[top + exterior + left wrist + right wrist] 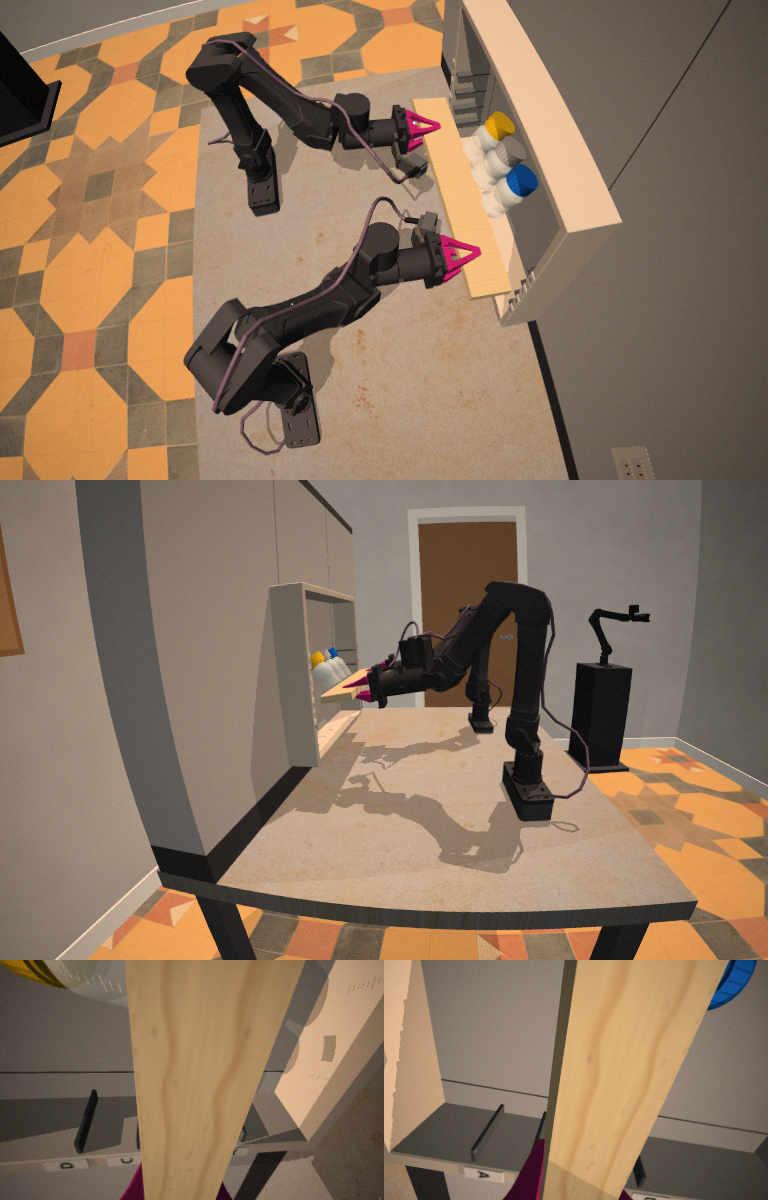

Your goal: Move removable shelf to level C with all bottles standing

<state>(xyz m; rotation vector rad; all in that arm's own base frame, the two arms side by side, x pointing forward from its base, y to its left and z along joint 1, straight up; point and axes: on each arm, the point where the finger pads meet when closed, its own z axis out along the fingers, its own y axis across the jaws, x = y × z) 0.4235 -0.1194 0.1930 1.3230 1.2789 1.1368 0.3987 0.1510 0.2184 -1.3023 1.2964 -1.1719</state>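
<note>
Right now my left hand is 8 cm to the left of the yellow-capped bottle, 8 cm short of it and 4 cm below it. Round my left hand: grey-capped bottle: 14 cm to the right, 7 cm ahead, 4 cm above; then wooden shelf: 15 cm to the right; then wall rack: 16 cm to the right, 9 cm ahead, 5 cm above.
The blue-capped bottle is 90 mm ahead of my right hand, 80 mm to the left of it and 40 mm above it. Also, from my right hand: grey-capped bottle 90 mm ahead, 150 mm to the left, 40 mm above; wooden shelf 10 mm ahead, 150 mm to the left; wall rack 100 mm ahead, 140 mm to the left, 50 mm above.
</note>
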